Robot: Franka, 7 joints.
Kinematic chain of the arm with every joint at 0, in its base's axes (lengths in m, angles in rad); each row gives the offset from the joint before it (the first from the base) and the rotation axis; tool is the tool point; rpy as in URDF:
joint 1: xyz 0 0 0.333 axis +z
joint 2: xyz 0 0 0 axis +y
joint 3: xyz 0 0 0.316 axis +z
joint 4: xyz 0.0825 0 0 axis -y
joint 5: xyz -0.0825 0 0.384 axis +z
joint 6: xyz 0 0 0 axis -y
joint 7: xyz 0.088 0 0 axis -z
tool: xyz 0 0 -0.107 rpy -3.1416 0 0
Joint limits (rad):
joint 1: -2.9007..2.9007
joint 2: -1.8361..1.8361
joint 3: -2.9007..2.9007
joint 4: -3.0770..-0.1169
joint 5: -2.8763..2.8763
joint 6: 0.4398..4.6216
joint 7: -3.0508..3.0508
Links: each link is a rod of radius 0.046 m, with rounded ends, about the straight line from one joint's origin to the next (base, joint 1, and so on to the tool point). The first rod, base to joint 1, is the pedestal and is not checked.
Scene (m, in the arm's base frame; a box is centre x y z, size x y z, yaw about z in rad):
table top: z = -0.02
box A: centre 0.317 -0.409 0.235 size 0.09 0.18 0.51 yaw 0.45
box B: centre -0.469 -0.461 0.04 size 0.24 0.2 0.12 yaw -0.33
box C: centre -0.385 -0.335 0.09 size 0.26 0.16 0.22 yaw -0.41
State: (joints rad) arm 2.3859 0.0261 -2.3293 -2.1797 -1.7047 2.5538 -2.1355
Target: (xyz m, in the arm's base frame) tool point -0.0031 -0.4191 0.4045
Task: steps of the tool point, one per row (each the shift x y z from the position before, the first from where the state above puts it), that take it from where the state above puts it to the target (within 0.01 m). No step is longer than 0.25 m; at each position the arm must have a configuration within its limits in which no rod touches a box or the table.
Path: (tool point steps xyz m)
1: -0.0723 -0.1579 -0.1256
2: -0.1423 -0.0875 -0.1045
3: -0.1645 0.0047 -0.0661
4: -0.1347 0.0860 -0.0149
5: 0.0069 -0.1351 0.0378
6: -0.0158 -0.1142 0.1013
7: -0.0337 -0.0619 0.1501

